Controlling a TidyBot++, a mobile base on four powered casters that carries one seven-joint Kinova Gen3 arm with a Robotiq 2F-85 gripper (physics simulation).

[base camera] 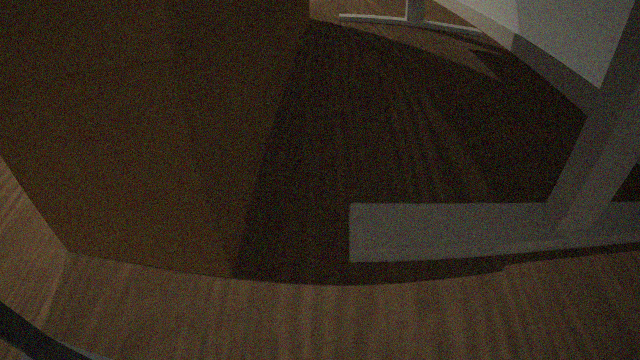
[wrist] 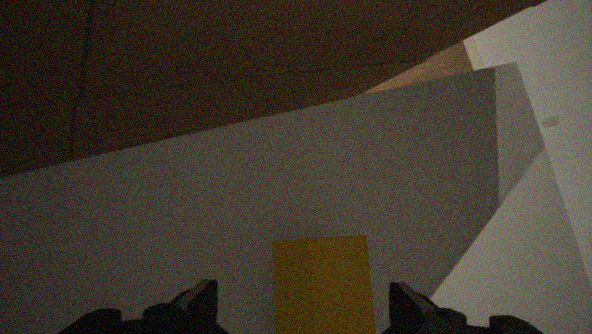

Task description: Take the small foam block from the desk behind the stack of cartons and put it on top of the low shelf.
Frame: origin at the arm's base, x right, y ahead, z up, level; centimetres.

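Seen in the pictures: gripper, between the fingertips: (wrist: pixel 302 301).
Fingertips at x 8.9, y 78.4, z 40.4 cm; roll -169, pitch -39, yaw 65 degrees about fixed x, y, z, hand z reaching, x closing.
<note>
Pixels of each thing's top centre, then the offset from my fingertips to it. "pt": a spot on its surface instead. Level surfaces: height alone.
- small foam block, centre of its top: (wrist: pixel 345 302) dx +3.9, dy +5.7, dz -3.6 cm
- grey desk top, height of its surface: dz -8.1 cm
- slanted leg, a spot on its surface: (base camera: pixel 595 155) pt dx +24.2, dy -40.0, dz -64.1 cm
The small foam block (wrist: pixel 322 285) is yellow and sits on the grey desk top (wrist: pixel 240 190) at the bottom middle of the wrist view. My gripper (wrist: pixel 302 301) is open, with one dark finger on each side of the block in that view and a gap on both sides. How high the fingers are above the block is hard to tell. The brown stack of cartons (base camera: pixel 135 130) (wrist: pixel 200 55) fills the left of the base camera view and the top of the wrist view, beyond the desk edge. The low shelf does not show in either view.
The desk's grey foot bar (base camera: pixel 440 230) and slanted leg (base camera: pixel 595 155) stand at the right in the base camera view, close to the cartons. Another grey foot (base camera: pixel 372 19) is farther back. A pale wall (base camera: pixel 565 35) (wrist: pixel 565 65) is at the right.
</note>
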